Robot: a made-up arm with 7 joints. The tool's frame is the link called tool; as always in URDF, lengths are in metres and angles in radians. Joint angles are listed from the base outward.
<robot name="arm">
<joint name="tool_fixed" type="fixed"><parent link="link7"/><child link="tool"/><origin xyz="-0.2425 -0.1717 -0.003" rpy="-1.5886 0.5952 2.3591"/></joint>
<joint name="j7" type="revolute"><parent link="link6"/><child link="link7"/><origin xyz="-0.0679 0.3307 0.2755" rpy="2.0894 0.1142 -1.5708"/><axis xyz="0 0 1"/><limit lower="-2.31" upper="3.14"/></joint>
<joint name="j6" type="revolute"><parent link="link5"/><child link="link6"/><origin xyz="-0.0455 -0.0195 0.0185" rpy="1.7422 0.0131 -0.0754"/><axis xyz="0 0 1"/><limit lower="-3.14" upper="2.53"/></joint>
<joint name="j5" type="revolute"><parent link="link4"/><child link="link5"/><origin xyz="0.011 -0.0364 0.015" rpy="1.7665 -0.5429 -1.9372"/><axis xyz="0 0 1"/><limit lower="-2.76" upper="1.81"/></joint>
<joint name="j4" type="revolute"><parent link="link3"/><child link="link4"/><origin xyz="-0.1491 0.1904 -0.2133" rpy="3.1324 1.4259 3.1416"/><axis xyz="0 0 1"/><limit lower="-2.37" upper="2.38"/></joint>
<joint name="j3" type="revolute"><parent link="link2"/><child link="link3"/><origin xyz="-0.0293 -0.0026 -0.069" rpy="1.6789 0.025 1.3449"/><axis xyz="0 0 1"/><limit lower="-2.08" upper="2.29"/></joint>
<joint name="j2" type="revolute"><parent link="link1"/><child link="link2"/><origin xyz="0.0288 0.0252 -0.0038" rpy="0 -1.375 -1.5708"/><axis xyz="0 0 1"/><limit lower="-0.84" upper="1.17"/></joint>
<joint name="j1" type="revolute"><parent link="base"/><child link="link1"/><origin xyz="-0.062 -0.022 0.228" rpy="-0.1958 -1.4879 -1.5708"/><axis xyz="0 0 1"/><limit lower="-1.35" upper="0.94"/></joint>
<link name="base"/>
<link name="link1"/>
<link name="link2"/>
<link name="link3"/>
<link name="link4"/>
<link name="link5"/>
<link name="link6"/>
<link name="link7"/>
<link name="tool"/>
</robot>
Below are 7 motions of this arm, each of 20 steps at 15 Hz.
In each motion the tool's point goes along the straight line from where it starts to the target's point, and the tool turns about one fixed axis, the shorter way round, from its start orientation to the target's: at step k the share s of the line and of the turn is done. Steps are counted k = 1, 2, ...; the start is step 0. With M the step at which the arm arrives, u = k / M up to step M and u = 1 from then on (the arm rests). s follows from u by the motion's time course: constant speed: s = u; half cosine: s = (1 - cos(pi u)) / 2; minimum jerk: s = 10 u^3 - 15 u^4 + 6 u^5.
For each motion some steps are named. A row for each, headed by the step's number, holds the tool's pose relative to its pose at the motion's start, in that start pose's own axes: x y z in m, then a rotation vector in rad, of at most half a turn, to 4 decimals.
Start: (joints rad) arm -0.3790 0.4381 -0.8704 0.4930 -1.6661 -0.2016 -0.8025
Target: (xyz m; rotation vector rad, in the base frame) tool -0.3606 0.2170 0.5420 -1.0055 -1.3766 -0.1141
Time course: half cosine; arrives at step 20
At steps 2, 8, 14, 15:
2: -0.0114 -0.0094 -0.0058 0.0178 -0.0179 -0.0045
8: -0.1615 -0.1322 -0.0817 0.2506 -0.2532 -0.0632
14: -0.3711 -0.3037 -0.1876 0.5759 -0.5818 -0.1453
15: -0.3990 -0.3266 -0.2017 0.6192 -0.6255 -0.1562

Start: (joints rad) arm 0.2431 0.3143 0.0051 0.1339 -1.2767 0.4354 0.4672
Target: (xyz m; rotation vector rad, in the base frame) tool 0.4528 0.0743 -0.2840 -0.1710 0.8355 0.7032
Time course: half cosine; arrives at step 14
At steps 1, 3, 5, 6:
1: 0.0014 0.0019 -0.0048 0.0156 0.0049 -0.0015
3: 0.0118 0.0165 -0.0413 0.1360 0.0428 -0.0129
5: 0.0306 0.0428 -0.1073 0.3528 0.1111 -0.0334
6: 0.0420 0.0588 -0.1473 0.4845 0.1526 -0.0459

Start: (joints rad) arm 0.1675 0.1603 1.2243 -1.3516 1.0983 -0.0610 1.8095
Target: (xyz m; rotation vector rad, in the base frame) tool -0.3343 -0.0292 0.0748 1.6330 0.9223 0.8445
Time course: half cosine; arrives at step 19
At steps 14, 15, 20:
14: -0.1912 0.0535 0.0176 0.5534 0.9616 0.7261
15: -0.2040 0.0571 0.0188 0.5903 1.0257 0.7745
20: -0.2280 0.0638 0.0210 0.6598 1.1466 0.8658

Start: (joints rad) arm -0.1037 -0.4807 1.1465 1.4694 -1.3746 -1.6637 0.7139
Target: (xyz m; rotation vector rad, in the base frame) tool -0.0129 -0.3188 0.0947 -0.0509 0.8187 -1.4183
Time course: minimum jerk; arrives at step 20
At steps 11, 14, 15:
11: -0.2352 0.1924 -0.0849 -0.0707 -0.0912 0.1198
14: -0.3318 0.2714 -0.1198 -0.0998 -0.1287 0.1691
15: -0.3554 0.2907 -0.1283 -0.1069 -0.1379 0.1811

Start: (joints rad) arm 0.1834 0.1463 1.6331 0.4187 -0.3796 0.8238 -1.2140
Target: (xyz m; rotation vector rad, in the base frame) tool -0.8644 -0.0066 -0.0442 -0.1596 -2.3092 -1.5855
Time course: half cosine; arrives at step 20
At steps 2, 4, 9, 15, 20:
2: 0.0002 0.0044 -0.0022 -0.0128 -0.0149 0.0018
4: 0.0006 0.0171 -0.0085 -0.0499 -0.0583 0.0070
9: 0.0028 0.0756 -0.0376 -0.2206 -0.2576 0.0308
15: 0.0056 0.1531 -0.0760 -0.4463 -0.5212 0.0623
20: 0.0066 0.1793 -0.0891 -0.5229 -0.6107 0.0730

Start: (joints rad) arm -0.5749 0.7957 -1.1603 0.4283 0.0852 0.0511 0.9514
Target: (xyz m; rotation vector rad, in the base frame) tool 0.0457 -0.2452 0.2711 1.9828 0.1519 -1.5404
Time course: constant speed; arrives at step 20
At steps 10, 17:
10: -0.1410 0.0928 0.0425 -0.1798 -0.1209 0.7228
17: -0.2396 0.1577 0.0722 -0.3057 -0.2055 1.2288

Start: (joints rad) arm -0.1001 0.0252 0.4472 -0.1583 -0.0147 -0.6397 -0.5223
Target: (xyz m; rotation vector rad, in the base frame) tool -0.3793 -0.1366 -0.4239 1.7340 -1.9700 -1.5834
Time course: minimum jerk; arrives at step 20
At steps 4, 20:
4: 0.0139 -0.0044 -0.0264 0.0160 0.0509 -0.0071
20: 0.2398 -0.0766 -0.4555 0.2768 0.8794 -0.1230

